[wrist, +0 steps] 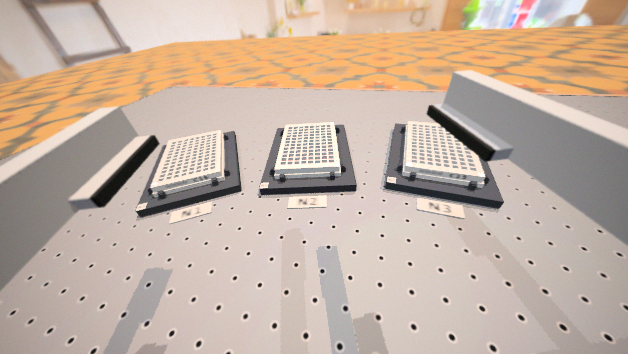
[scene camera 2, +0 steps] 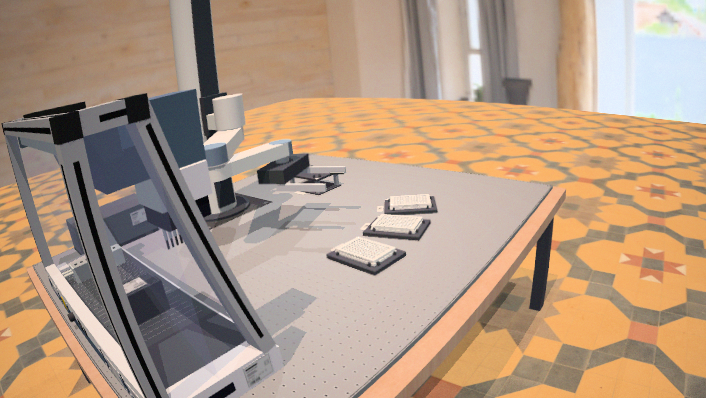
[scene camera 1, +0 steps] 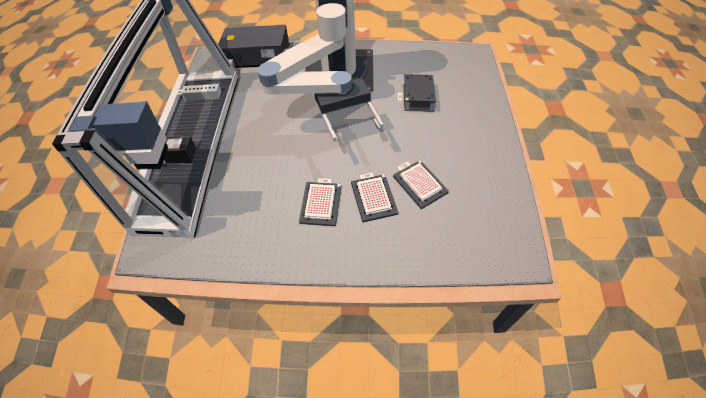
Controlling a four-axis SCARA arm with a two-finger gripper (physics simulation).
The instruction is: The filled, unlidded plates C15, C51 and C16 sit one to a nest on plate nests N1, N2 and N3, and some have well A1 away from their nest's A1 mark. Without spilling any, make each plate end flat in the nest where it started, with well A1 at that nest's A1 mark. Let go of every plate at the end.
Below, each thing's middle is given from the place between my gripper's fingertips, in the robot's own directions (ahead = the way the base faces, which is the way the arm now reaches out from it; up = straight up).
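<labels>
As for the nest N2 [wrist: 346,182], my hand is 140 mm above it, 50 mm to the right of it and 160 mm short of it. Counting from my hand again, I find the nest N1 [wrist: 232,183] 140 mm below, 110 mm ahead and 210 mm to the left, while the nest N3 [wrist: 489,195] is 140 mm below, 130 mm to the right and 190 mm ahead. The dark raised stand [scene camera 1: 419,86] is 90 mm below my hand, 240 mm to the left of it and 340 mm behind it.
</labels>
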